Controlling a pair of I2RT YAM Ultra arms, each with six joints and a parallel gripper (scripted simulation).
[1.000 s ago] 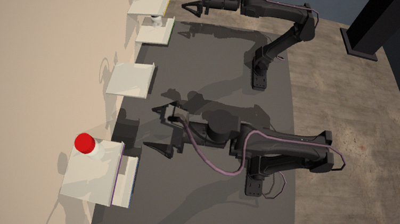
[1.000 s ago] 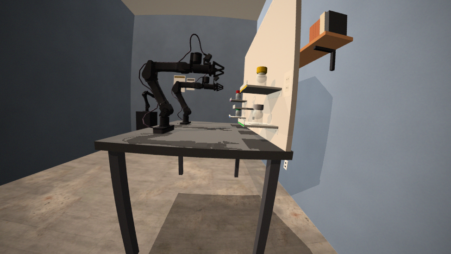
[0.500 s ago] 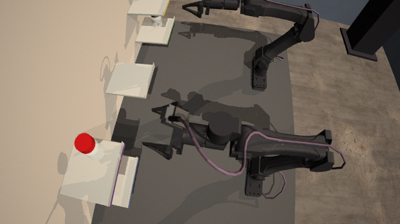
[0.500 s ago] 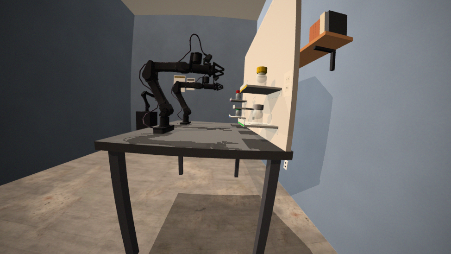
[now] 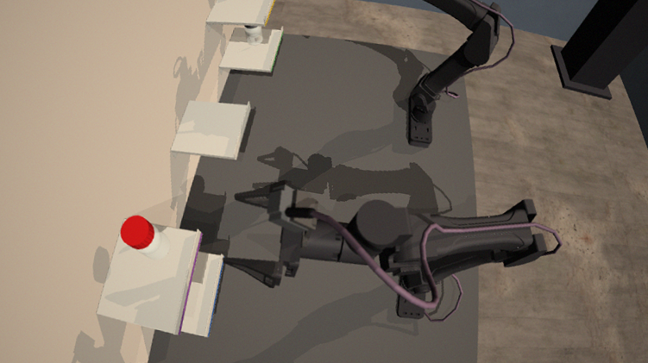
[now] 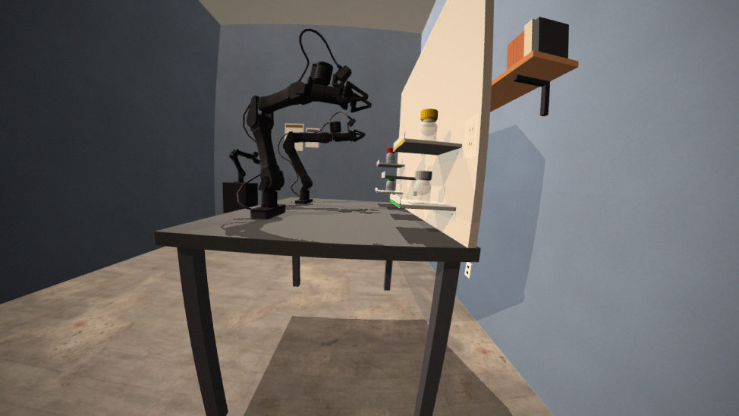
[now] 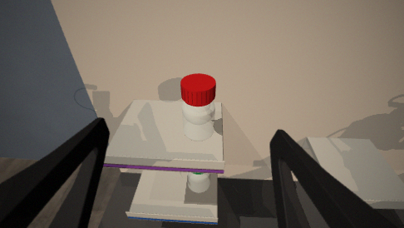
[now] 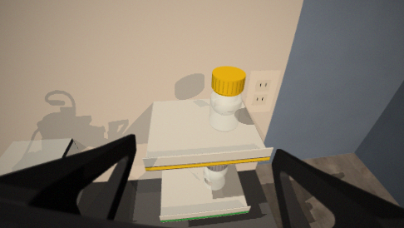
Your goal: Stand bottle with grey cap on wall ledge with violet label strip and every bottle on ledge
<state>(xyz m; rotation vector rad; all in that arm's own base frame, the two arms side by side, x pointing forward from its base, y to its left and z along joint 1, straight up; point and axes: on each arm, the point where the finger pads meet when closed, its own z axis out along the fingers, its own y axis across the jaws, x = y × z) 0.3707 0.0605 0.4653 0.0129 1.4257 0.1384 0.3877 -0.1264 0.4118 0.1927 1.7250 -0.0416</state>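
Now: right hand 200 mm short of the grey-cap bottle, 60 mm to the left of it and 290 mm above it. From my right hand the other things lie so: yellow-capped bottle: 200 mm ahead, 60 mm to the right, 100 mm below; then red-cap bottle: 180 mm ahead, 720 mm to the left, 100 mm below; then beige wall: 290 mm ahead, 390 mm to the left, 10 mm above.
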